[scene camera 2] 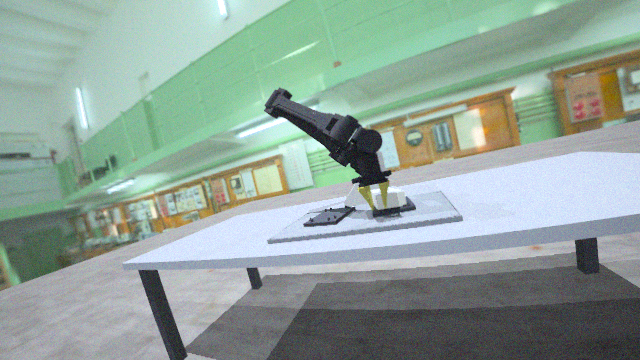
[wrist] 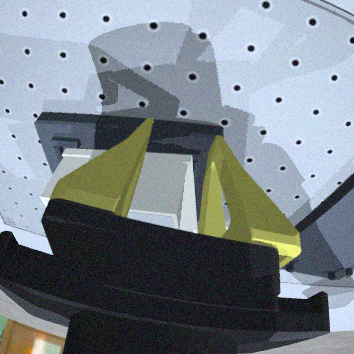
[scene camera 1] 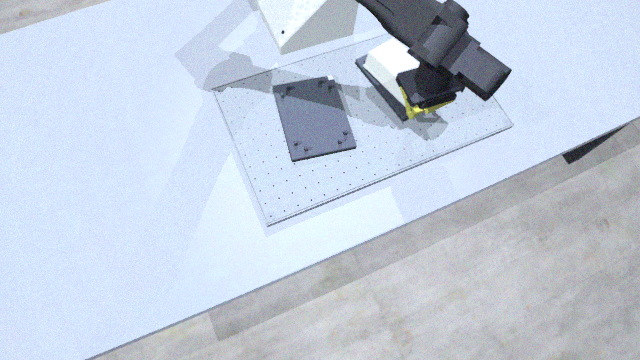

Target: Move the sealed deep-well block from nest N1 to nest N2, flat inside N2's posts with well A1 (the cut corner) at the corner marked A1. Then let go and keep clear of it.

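Frame: origin at the arm's base, x back, y up, z left, level; centimetres.
Seen in the pictures: gripper, fingertip midpoint: [scene camera 2: 379,209] [wrist: 181,134] [scene camera 1: 417,113].
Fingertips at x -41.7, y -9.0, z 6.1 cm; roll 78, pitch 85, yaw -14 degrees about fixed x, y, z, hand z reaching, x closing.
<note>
A point is followed by its place in that frame.
The white sealed block [scene camera 1: 394,57] {x -30.5, y -5.7, z 6.8 cm} [scene camera 2: 395,198] {x -38.4, y -7.5, z 10.8 cm} [wrist: 162,182] {x -39.4, y -7.5, z 6.7 cm} sits on the dark nest N1 [scene camera 1: 381,92] {x -34.0, y -10.4, z 2.9 cm} [scene camera 2: 410,204] {x -37.7, y -10.2, z 14.5 cm} [wrist: 70,132] {x -39.3, y -10.2, z 13.1 cm}. Its cut corner cannot be made out. My gripper [scene camera 1: 425,111] {x -41.7, y -9.0, z 6.1 cm} [scene camera 2: 378,207] {x -41.7, y -9.0, z 6.1 cm} [wrist: 181,134] {x -41.7, y -9.0, z 6.1 cm} is partly open, with nothing held between its yellow fingers. It is low at the block's near end; in the wrist view the left finger overlaps the end face and the right finger stands right of the block. The dark nest N2 [scene camera 1: 315,117] {x -34.1, y -10.2, z -11.4 cm} [scene camera 2: 327,216] {x -35.3, y -10.3, z -11.9 cm} [wrist: 332,225] {x -34.8, y -10.2, z -7.7 cm} has small corner posts and no block on it. A small white mark [scene camera 1: 330,78] {x -27.2, y -10.2, z -4.9 cm} is at one corner.
Both nests are on a perforated board [scene camera 1: 250,150] {x -35.0, y -11.4, z -24.9 cm} [scene camera 2: 285,238] {x -49.3, y -11.5, z -21.0 cm} [wrist: 280,80] {x -45.0, y -11.4, z 1.5 cm} on the pale table [scene camera 1: 125,175] {x -29.7, y -12.7, z -47.1 cm} [scene camera 2: 200,250] {x -48.6, y -12.7, z -58.1 cm}. A white wedge-shaped body [scene camera 1: 320,25] {x -16.6, y -7.1, z -2.1 cm} [scene camera 2: 352,196] {x -16.4, y -8.3, z -6.5 cm} stands behind the board. N2 lies beside N1, to its left in scene camera 1.
</note>
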